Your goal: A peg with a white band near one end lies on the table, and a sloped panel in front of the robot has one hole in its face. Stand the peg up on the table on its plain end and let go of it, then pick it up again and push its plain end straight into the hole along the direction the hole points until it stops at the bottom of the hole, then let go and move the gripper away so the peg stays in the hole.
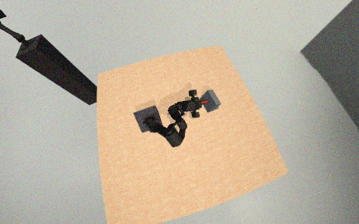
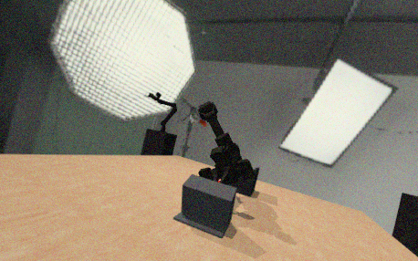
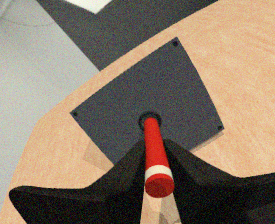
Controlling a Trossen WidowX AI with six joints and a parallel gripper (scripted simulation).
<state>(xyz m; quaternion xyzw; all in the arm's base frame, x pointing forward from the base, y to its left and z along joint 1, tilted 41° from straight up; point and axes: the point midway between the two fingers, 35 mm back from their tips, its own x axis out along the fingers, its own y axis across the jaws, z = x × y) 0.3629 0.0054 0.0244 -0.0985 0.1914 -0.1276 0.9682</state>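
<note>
Right now the sloped panel is 70 mm ahead of my gripper tip and 30 mm below it. Round my gripper tip: red peg (10 mm behind, 10 mm above).
</note>
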